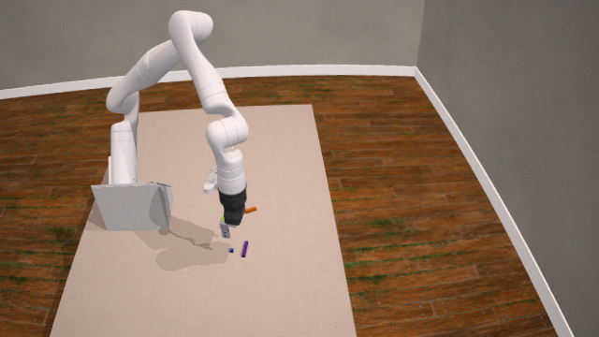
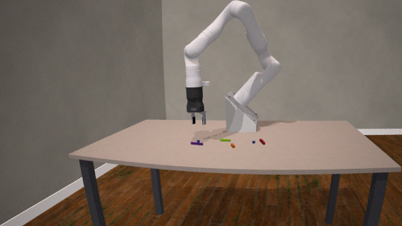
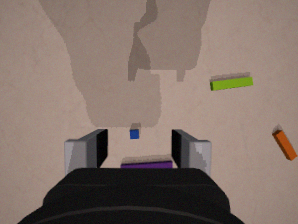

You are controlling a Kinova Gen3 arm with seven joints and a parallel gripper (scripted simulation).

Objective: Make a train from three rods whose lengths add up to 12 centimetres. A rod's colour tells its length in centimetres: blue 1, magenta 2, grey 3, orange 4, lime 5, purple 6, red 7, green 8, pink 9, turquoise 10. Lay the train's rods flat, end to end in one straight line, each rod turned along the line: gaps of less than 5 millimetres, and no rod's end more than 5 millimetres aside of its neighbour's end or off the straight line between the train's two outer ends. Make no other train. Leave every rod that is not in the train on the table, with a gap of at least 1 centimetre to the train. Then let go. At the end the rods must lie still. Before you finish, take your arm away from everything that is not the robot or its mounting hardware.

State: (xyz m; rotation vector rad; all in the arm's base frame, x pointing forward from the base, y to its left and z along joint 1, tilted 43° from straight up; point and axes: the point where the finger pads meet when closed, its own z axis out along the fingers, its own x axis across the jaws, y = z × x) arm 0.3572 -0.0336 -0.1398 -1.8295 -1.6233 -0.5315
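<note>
Now: the orange rod 180 mm to the left of my hand, 100 mm below it and 50 mm ahead of it. Round my hand: purple rod (100 mm below, 40 mm ahead); then lime rod (120 mm to the left, 100 mm below, 40 mm behind); then red rod (300 mm to the left, 100 mm below, 40 mm behind).
</note>
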